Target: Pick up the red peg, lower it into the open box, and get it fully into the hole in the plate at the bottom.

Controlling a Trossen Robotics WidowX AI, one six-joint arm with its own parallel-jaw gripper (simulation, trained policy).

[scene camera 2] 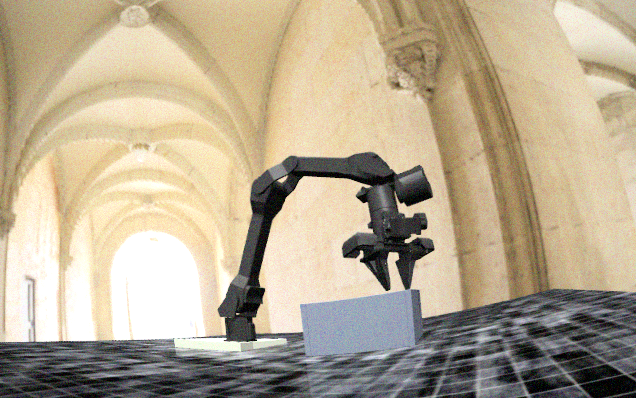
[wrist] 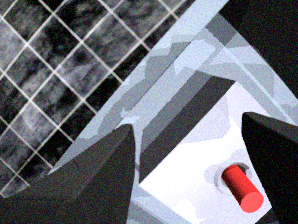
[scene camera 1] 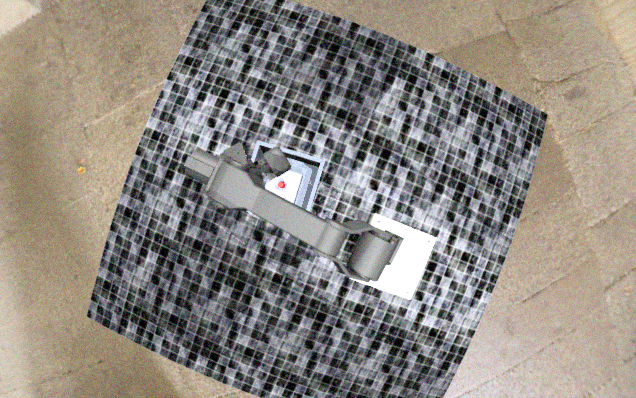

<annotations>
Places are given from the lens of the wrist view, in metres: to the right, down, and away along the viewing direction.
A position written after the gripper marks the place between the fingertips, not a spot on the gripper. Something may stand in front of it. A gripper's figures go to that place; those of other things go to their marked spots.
gripper (wrist: 187, 128): 0.02, 0.01, 0.10
grey-blue box (wrist: 246, 48): 0.08, -0.05, 0.18
red peg (wrist: 248, 197): 0.06, 0.05, 0.12
The marked spots on the red peg and the grey-blue box are 0.12 m apart.
</annotations>
